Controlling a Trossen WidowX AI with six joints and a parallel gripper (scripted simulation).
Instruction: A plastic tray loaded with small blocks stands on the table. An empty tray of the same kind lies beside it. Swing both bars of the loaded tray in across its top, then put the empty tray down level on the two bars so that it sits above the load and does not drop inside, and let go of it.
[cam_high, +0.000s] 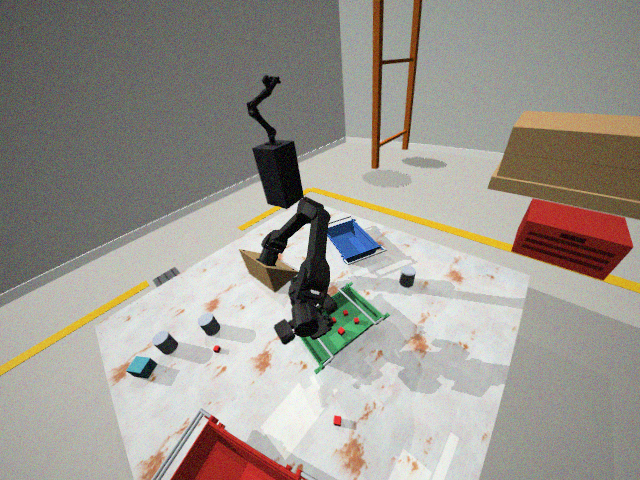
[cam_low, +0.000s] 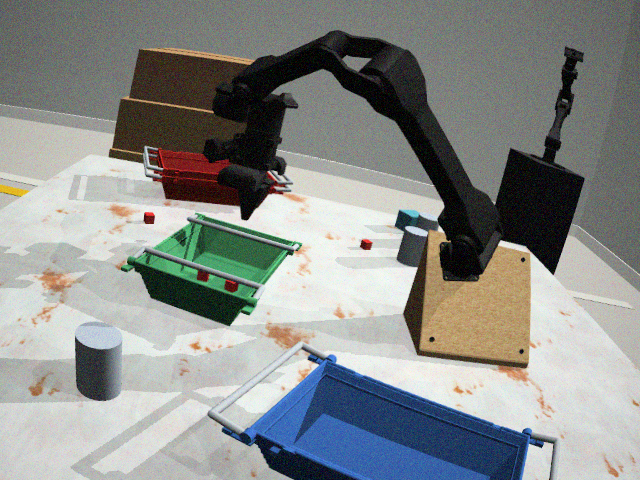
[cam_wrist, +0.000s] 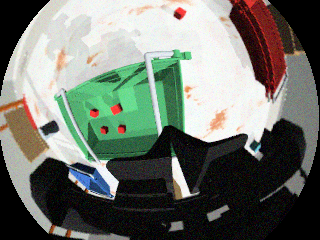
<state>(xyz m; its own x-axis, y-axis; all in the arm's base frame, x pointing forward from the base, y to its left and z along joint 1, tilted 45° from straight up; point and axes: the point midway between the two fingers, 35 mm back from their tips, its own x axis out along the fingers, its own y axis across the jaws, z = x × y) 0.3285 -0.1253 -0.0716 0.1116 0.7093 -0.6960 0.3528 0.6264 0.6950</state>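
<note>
The blue tray lies 14 cm behind my gripper tip, 52 cm to the left of it and 4 cm below it. The rest, counted from my gripper tip: teal block: 44 cm behind, 39 cm to the right, 6 cm below.
</note>
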